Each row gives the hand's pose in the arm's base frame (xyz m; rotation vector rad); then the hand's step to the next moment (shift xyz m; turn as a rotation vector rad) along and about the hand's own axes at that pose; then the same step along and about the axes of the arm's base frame.
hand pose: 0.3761 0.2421 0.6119 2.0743 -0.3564 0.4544
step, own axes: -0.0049 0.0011 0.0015 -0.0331 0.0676 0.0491
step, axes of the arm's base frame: -0.0046 -0.0015 -0.0021 -0.0493 -0.0741 0.0121
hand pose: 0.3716 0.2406 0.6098 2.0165 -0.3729 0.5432
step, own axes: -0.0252 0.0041 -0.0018 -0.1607 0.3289 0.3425
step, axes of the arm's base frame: -0.0238 0.0005 -0.0093 -0.2169 -0.4517 0.0152
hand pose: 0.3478 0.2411 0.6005 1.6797 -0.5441 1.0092
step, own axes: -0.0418 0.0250 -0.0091 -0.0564 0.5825 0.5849
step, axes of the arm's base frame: -0.0449 -0.0053 -0.0203 -0.2685 -0.7514 0.2188
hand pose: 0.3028 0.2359 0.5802 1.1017 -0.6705 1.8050
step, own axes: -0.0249 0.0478 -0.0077 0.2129 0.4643 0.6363
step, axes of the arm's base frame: -0.0405 -0.0259 -0.0256 -0.1984 -0.6281 0.4816
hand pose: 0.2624 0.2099 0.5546 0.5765 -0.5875 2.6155
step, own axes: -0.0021 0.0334 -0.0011 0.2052 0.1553 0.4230
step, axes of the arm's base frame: -0.0139 -0.0279 -0.0123 -0.1150 -0.2717 0.3977
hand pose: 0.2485 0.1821 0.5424 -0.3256 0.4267 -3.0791
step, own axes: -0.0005 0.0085 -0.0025 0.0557 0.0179 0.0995
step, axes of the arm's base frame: -0.0001 -0.0075 -0.0048 -0.0341 -0.0463 0.1001
